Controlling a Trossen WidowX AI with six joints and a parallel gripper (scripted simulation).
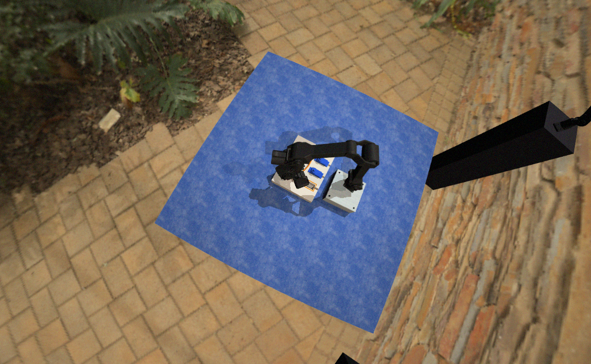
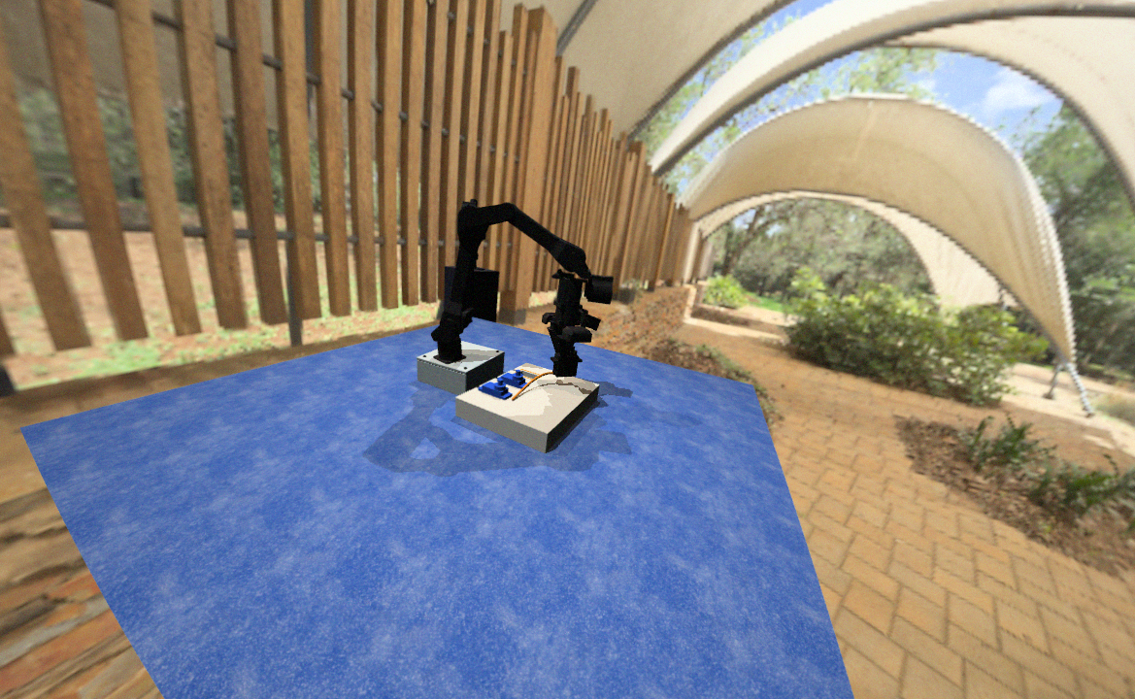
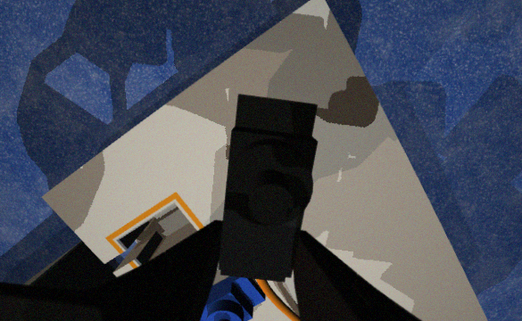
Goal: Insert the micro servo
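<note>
Now: the pale deck 10 cm below my gripper tip, 7 cm to the right of it and 3 cm ahead of it.
</note>
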